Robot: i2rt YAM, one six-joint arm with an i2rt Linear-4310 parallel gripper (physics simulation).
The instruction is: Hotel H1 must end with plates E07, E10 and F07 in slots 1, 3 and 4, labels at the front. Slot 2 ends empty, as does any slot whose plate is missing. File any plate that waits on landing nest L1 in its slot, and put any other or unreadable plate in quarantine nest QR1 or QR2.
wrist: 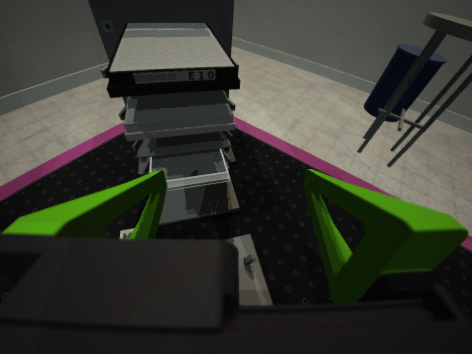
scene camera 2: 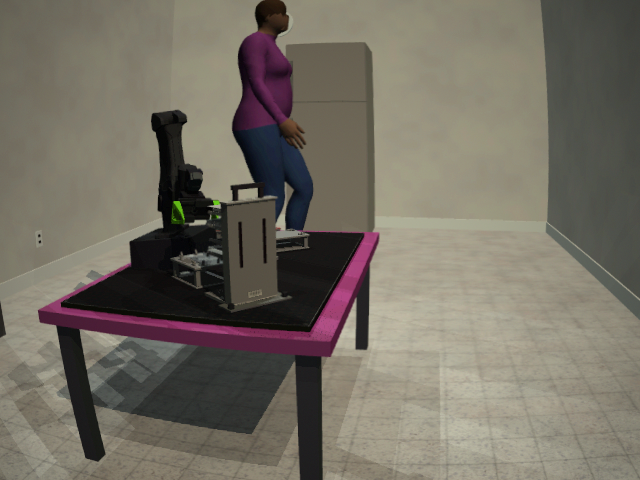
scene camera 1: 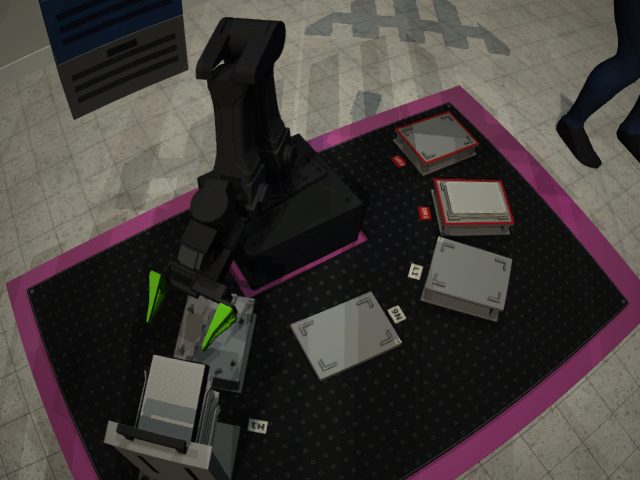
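Pixels of known places: gripper, fingertip midpoint: (wrist: 235, 177) (scene camera 2: 200, 221) (scene camera 1: 174, 336); arm's base, link origin: (scene camera 2: 172, 232) (scene camera 1: 275, 189).
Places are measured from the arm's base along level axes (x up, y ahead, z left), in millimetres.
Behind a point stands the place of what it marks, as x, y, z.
Observation:
Hotel H1 (scene camera 1: 199, 455) @(163, 395, -413) (scene camera 2: 250, 248) @(46, 355, -469) (wrist: 165, 10) @(148, 341, -441) stands at the table's near end. Plate E10 (scene camera 1: 173, 395) @(138, 294, -390) (wrist: 165, 47) @(138, 285, -379), with a black front and readable label, sits in its top slot, beside the number 4. Below it in the wrist view are grey shelf layers and, low down, a clear piece with a bright edge (wrist: 190, 165) @(31, 263, -365); no label is readable there. My gripper (scene camera 1: 175, 336) @(89, 194, -332) (scene camera 2: 197, 209) (wrist: 235, 177) @(89, 194, -332) is open and empty, in front of the hotel, below E10's level in the wrist view. Landing nest L1 (scene camera 1: 470, 273) @(-43, 349, 192) is bare. A white plate (scene camera 1: 478, 198) @(-39, 236, 340) lies on QR1 (scene camera 1: 475, 230) @(-88, 271, 309). QR2 (scene camera 1: 436, 136) @(-53, 48, 409) is bare.
A bare pegged nest (scene camera 1: 240, 356) @(-33, 228, -244) (scene camera 2: 193, 260) @(-34, 146, -262) (wrist: 247, 280) @(-33, 156, -309) stands between the arm base and the hotel. A bare low nest (scene camera 1: 346, 335) @(-81, 287, -59) labelled N6 lies mid-table. The hotel's carry handle (scene camera 1: 152, 437) @(201, 353, -451) (scene camera 2: 247, 186) @(195, 350, -461) rises above its top. A person (scene camera 2: 268, 82) stands beyond the table.

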